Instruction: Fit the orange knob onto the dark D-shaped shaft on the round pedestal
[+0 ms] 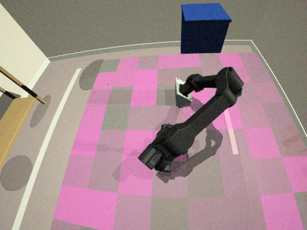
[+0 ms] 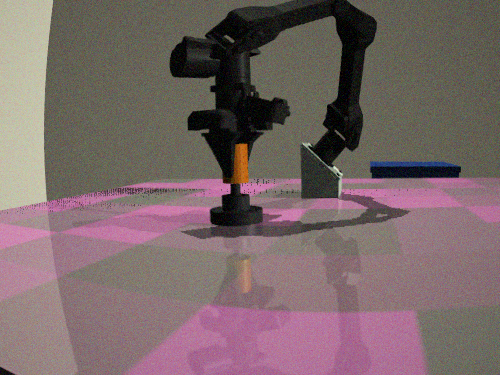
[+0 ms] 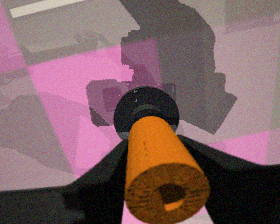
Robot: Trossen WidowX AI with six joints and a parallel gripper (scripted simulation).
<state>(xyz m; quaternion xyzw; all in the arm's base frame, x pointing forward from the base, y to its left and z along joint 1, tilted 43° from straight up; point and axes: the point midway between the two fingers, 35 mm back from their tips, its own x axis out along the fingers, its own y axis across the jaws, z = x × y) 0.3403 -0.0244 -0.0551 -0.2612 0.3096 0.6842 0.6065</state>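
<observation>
Now: gripper tip 2 cm below the orange knob. Also, from my gripper tip: round pedestal (4 cm below).
</observation>
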